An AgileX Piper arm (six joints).
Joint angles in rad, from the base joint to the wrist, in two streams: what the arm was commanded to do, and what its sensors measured. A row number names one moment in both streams.
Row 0, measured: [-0.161, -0.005, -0.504, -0.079, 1.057, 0.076]
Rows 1 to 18, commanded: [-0.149, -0.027, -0.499, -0.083, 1.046, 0.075]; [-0.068, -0.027, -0.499, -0.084, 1.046, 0.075]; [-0.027, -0.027, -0.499, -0.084, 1.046, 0.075]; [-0.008, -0.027, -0.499, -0.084, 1.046, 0.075]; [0.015, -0.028, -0.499, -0.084, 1.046, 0.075]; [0.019, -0.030, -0.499, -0.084, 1.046, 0.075]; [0.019, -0.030, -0.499, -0.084, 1.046, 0.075]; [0.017, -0.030, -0.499, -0.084, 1.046, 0.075]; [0.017, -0.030, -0.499, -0.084, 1.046, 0.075]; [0.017, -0.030, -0.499, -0.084, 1.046, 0.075]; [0.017, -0.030, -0.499, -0.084, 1.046, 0.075]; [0.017, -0.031, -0.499, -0.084, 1.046, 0.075]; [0.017, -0.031, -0.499, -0.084, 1.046, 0.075]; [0.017, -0.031, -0.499, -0.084, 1.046, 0.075]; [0.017, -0.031, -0.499, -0.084, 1.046, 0.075]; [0.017, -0.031, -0.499, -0.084, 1.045, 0.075]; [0.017, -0.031, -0.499, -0.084, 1.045, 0.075]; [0.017, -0.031, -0.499, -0.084, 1.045, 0.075]
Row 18, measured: [0.015, -0.005, -0.504, -0.079, 1.057, 0.075]
